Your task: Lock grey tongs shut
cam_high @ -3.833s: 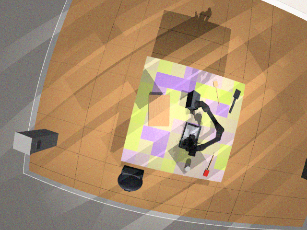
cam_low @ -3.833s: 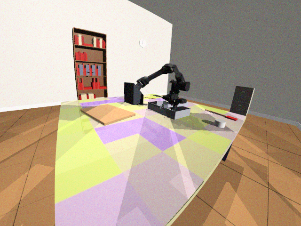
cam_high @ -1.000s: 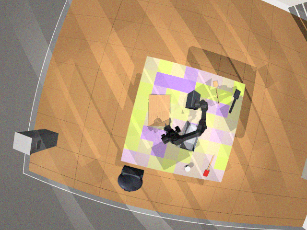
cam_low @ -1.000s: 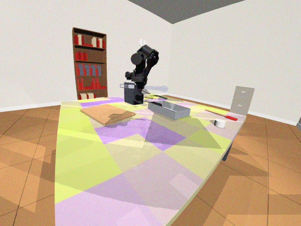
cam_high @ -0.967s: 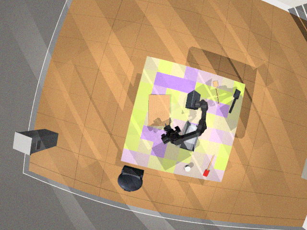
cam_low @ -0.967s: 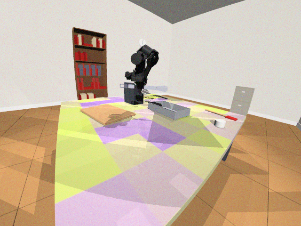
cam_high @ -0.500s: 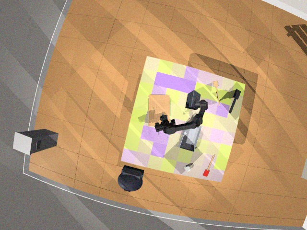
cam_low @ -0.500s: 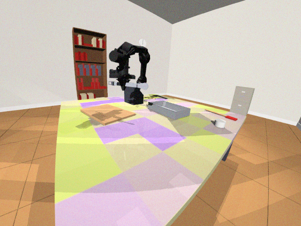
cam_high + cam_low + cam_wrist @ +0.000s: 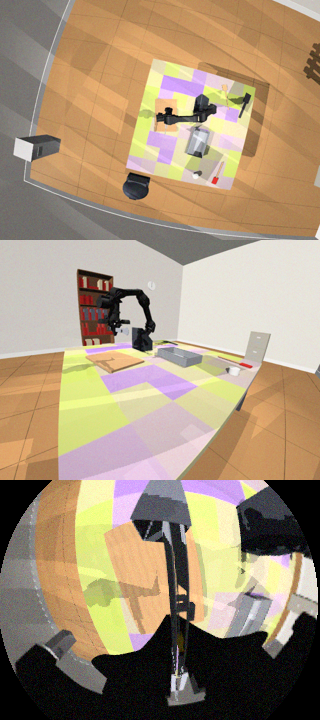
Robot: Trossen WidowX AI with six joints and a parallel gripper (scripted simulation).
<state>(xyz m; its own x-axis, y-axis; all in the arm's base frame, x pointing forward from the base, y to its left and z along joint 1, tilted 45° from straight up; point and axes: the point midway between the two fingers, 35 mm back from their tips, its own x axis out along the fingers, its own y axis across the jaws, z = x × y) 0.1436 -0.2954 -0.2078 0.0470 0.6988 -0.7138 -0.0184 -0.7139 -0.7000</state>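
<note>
Right now the wooden board is 16 cm below my gripper tip, 3 cm behind it and 1 cm to the right of it. Round my gripper tip: red spatula (70 cm to the left, 58 cm ahead, 16 cm below); then white cup (61 cm ahead, 42 cm to the left, 15 cm below); then roasting tin (39 cm to the left, 22 cm ahead, 14 cm below).
</note>
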